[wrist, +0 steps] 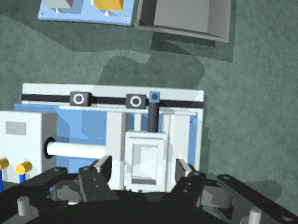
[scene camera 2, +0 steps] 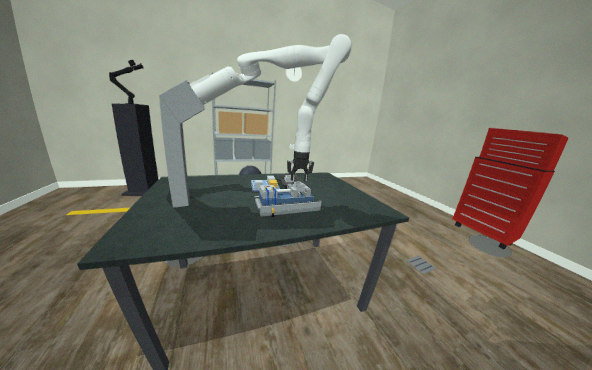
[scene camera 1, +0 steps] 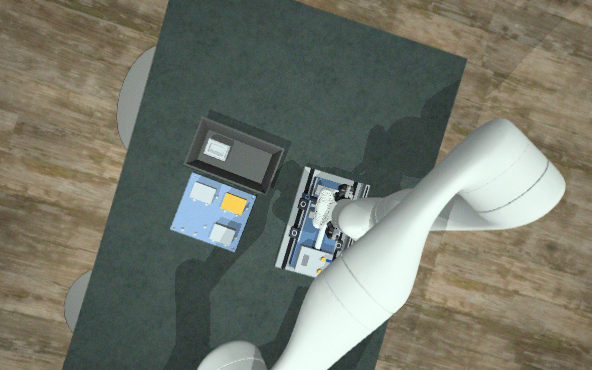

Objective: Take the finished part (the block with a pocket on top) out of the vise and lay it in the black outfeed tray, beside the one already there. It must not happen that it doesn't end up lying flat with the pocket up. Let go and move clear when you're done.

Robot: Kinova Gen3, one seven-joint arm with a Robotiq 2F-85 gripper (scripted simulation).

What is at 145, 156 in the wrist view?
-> A finished part.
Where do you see a light blue fixture plate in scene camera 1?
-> At 192, 215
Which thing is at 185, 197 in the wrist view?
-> My gripper.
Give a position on a vise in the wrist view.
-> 73, 126
